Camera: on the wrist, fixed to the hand. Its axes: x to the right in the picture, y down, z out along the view.
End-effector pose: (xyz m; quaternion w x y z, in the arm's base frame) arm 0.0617 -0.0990 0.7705 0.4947 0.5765 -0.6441 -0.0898
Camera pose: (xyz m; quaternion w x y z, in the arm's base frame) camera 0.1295 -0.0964 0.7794 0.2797 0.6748 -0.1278 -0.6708
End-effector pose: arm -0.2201 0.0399 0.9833 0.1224 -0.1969 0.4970 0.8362
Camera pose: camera -0.2051 0.0087 0.9242 0.6955 -0.3192 -0.0315 0.6430
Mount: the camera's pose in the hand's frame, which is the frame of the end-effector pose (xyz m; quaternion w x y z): 0.0130 -0.0374 -0.0558 0.6700 -0.2480 -0.2092 -0.6677
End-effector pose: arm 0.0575 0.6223 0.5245 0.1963 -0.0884 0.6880 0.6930
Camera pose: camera 0.0522 0.5682 0.4829 0.7163 -0.4223 0.1890 0.5224
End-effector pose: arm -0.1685 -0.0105 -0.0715 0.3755 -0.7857 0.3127 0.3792
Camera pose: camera -0.1126 -0.0398 -0.0451 0.3754 -0.7490 -0.4877 0.2453
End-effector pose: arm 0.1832 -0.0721 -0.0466 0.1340 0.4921 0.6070 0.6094
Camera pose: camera 0.1182 -0.0876 -0.0612 0.7457 0.0187 0.5561 0.3664
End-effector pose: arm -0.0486 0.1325 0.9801 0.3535 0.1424 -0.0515 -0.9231
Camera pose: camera -0.0650 0.1520 0.9166 0.3550 0.1510 -0.2156 0.8971
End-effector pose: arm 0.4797 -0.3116 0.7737 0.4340 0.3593 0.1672 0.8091
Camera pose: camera 0.4562 -0.2774 0.7193 0.9551 0.1907 0.0605 0.2186
